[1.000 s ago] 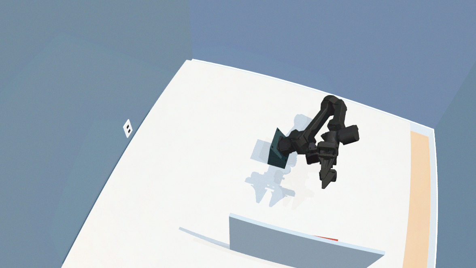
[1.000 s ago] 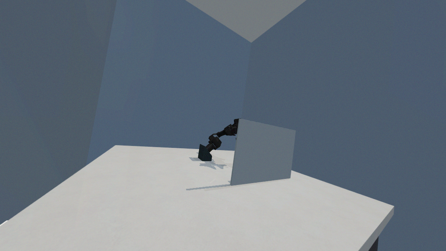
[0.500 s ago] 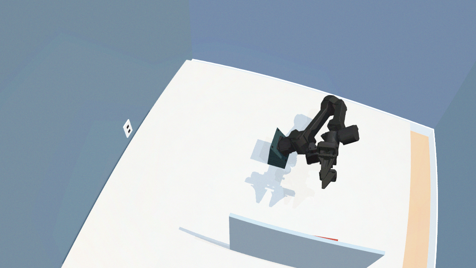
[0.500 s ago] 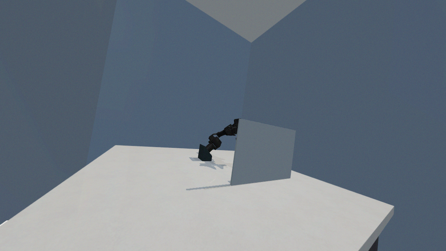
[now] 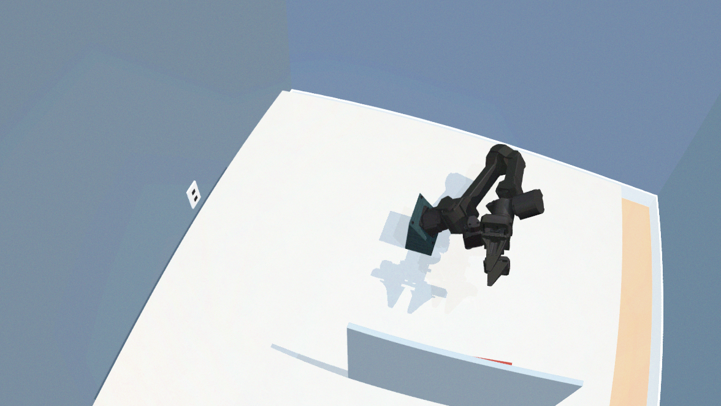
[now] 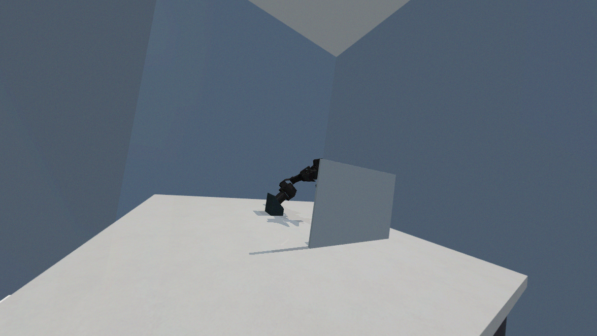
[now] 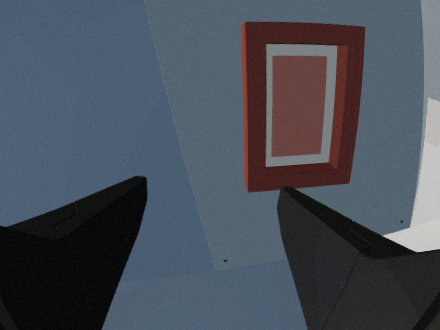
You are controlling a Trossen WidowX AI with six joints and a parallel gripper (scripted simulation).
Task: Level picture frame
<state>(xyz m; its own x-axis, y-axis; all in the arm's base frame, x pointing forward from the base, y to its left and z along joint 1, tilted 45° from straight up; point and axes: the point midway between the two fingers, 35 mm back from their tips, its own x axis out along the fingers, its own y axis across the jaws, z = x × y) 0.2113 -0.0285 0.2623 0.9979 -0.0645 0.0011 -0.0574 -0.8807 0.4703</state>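
Right now the picture frame is 190 mm ahead of my gripper tip, 10 mm to the left of it and 90 mm below it. Round my gripper tip: wall panel (200 mm ahead, 110 mm below).
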